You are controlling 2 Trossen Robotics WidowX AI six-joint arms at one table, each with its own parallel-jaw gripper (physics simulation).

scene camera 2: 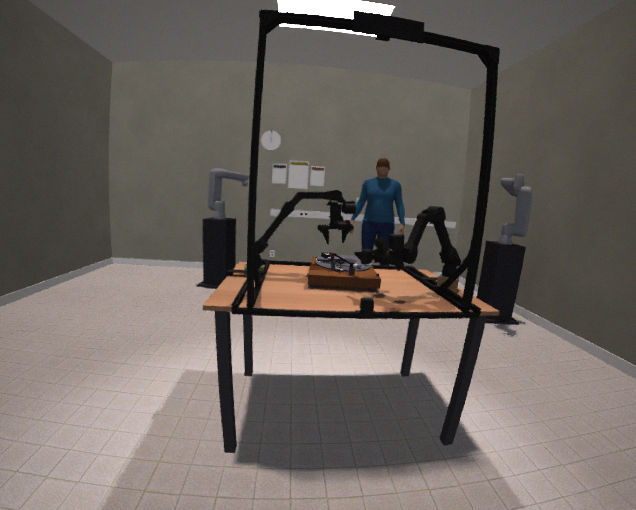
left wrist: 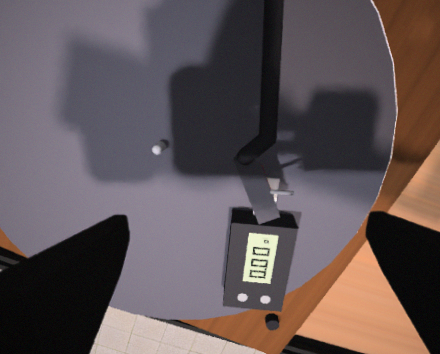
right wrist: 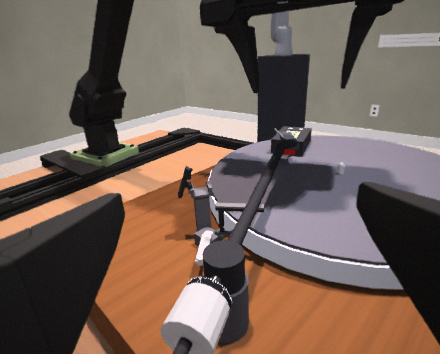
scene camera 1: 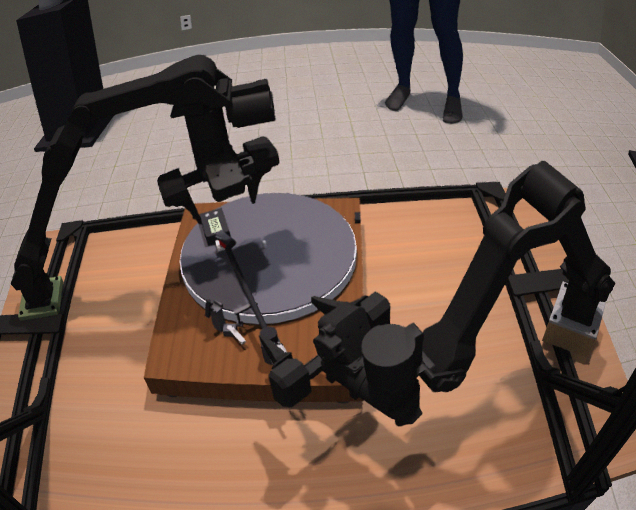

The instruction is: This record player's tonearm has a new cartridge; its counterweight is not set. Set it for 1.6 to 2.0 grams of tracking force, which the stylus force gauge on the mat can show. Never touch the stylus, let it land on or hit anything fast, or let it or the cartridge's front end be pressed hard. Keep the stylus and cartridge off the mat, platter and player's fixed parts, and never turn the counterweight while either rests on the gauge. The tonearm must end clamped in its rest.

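Where they show: left gripper, fingertip midpoint: (scene camera 2: pixel 335 243) (left wrist: pixel 248 224) (right wrist: pixel 297 90) (scene camera 1: pixel 226 212); right gripper, fingertip midpoint: (scene camera 2: pixel 360 252) (right wrist: pixel 240 199) (scene camera 1: pixel 286 317); left arm's base, origin of the base link: (right wrist: pixel 104 149) (scene camera 1: pixel 39 296); right arm's base, origin of the base link: (scene camera 2: pixel 449 275) (scene camera 1: pixel 579 308).
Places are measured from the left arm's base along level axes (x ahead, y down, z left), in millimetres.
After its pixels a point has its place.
Note:
The tonearm (scene camera 1: pixel 241 281) @(z -143, x 432, y -87 mm) (left wrist: pixel 270 75) @(z -96, x 425, y -90 mm) (right wrist: pixel 255 200) @(z -188, x 445, y -85 mm) stretches over the mat, away from its rest (right wrist: pixel 201 212) @(z -183, x 389, y -55 mm). Its headshell (left wrist: pixel 257 190) @(z -36, x 416, y -88 mm) reaches the near edge of the stylus force gauge (scene camera 1: pixel 213 222) @(z 24, x 398, y -75 mm) (left wrist: pixel 260 257) @(z 15, x 400, y -75 mm) (right wrist: pixel 300 145) @(z -6, x 421, y -69 mm), whose display reads 0.00. The stylus is hidden, so contact cannot be told. My left gripper (scene camera 1: pixel 226 211) @(z -44, x 425, y -144 mm) (scene camera 2: pixel 335 242) @(z -44, x 425, y -144 mm) (left wrist: pixel 248 224) @(z -44, x 425, y -144 mm) (right wrist: pixel 297 90) @(z -44, x 425, y -144 mm) is open and empty above the gauge and headshell. My right gripper (scene camera 1: pixel 290 317) @(z -279, x 482, y -141 mm) (right wrist: pixel 240 199) @(z -279, x 482, y -141 mm) is open and empty behind the white counterweight (right wrist: pixel 197 315) @(z -295, x 469, y -88 mm), which lies low between its fingers in the right wrist view.
The mat (scene camera 1: pixel 313 228) @(z -14, x 566, y -55 mm) (left wrist: pixel 65 240) @(z 49, x 543, y -54 mm) (right wrist: pixel 400 155) @(z 50, x 534, y -54 mm) covers the platter, with a spindle (left wrist: pixel 159 148) @(z -41, x 477, y -67 mm) (right wrist: pixel 341 168) @(z -42, x 480, y -62 mm) at its centre. The lift bar (right wrist: pixel 240 206) @(z -189, x 432, y -77 mm) runs under the tonearm near the platter edge. A small upright clamp part (right wrist: pixel 185 182) @(z -188, x 378, y -85 mm) stands beside the platter on the wooden plinth (scene camera 1: pixel 180 350) @(z -212, x 315, y -29 mm).

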